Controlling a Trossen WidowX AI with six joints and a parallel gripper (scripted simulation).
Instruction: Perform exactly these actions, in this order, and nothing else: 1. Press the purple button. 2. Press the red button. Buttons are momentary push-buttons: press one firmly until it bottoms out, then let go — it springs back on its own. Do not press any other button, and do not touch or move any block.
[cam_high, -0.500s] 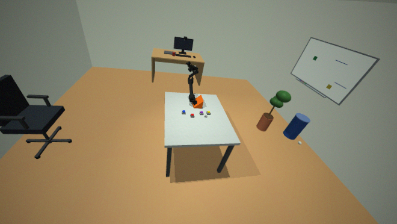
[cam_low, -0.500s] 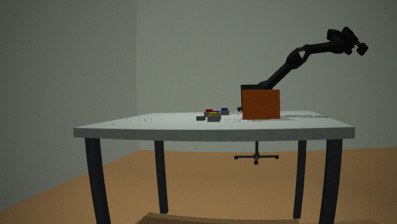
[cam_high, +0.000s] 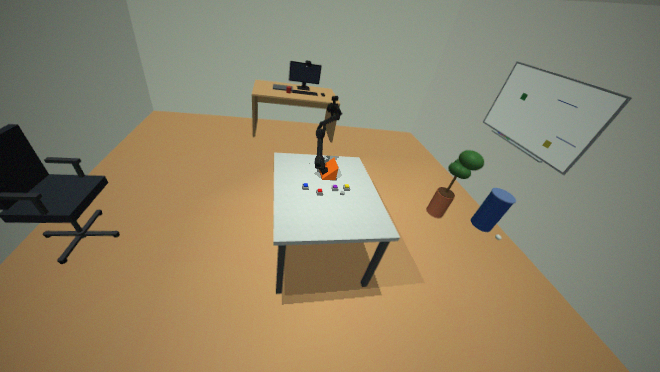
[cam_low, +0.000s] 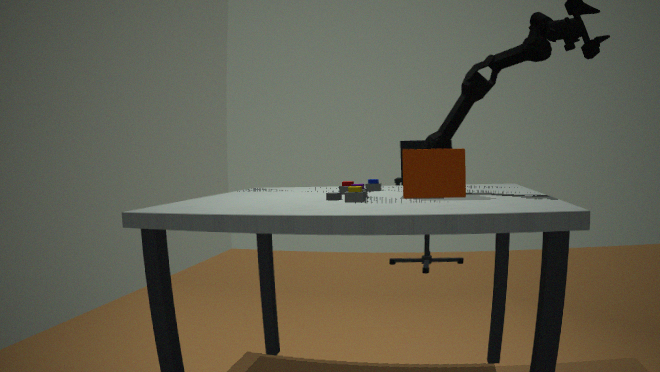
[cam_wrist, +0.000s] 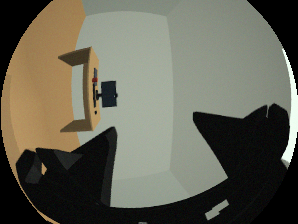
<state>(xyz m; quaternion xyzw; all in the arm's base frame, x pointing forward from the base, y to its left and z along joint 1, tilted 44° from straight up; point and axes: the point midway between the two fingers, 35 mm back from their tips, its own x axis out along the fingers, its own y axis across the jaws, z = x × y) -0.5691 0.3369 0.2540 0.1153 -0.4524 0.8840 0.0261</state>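
My gripper tip is now 78 cm short of the purple button, 1 cm to the right of it and 47 cm above it. Also, from my gripper tip: yellow button (76 cm ahead, 11 cm to the left, 47 cm below); then blue button (78 cm ahead, 25 cm to the right, 47 cm below); then small grey block (83 cm ahead, 7 cm to the left, 49 cm below).
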